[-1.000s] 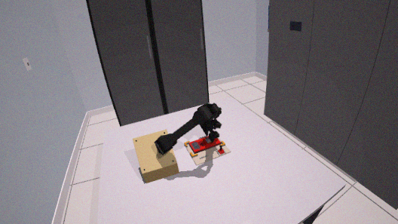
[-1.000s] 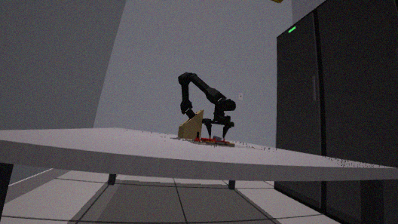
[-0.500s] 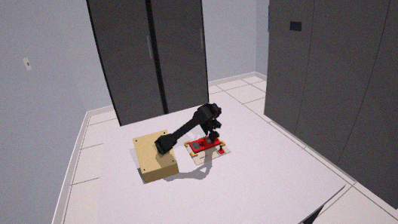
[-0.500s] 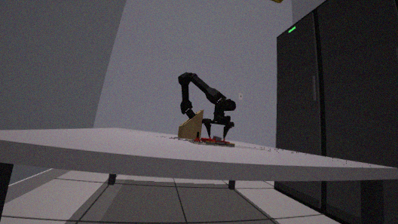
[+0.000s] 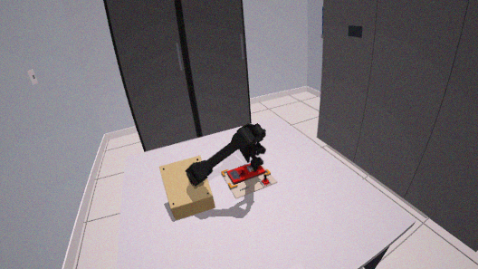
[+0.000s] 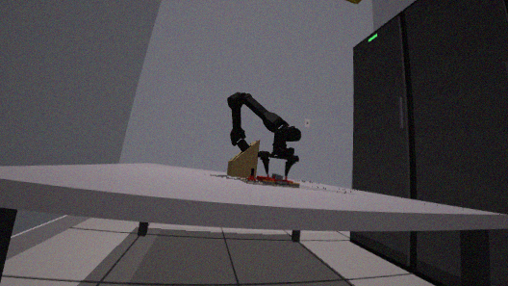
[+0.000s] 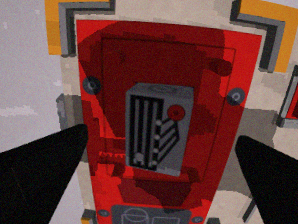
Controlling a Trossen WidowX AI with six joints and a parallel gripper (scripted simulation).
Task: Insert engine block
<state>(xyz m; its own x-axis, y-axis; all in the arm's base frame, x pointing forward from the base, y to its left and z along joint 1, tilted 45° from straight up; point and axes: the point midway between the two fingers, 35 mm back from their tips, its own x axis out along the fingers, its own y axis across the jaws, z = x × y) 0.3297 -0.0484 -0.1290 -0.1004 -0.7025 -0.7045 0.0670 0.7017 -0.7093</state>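
Right now the grey engine block is 10 mm to the left of my gripper tip and 10 mm below it.
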